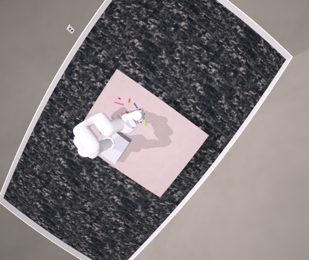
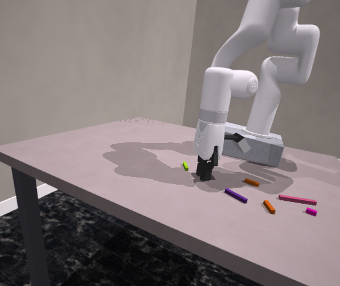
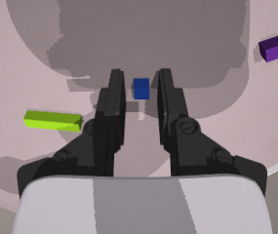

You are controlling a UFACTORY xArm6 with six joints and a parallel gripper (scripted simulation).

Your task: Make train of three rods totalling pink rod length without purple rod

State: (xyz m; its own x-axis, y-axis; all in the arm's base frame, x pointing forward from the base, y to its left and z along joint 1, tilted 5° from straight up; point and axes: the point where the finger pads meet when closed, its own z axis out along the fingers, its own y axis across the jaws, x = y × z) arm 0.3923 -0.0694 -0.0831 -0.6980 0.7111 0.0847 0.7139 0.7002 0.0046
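The blue rod is 2 cm below my hand. The rest, counted from my hand: lime rod: 3 cm behind, 8 cm to the right, 2 cm below; purple rod: 4 cm ahead, 11 cm to the left, 2 cm below; pink rod: 5 cm behind, 25 cm to the left, 2 cm below.
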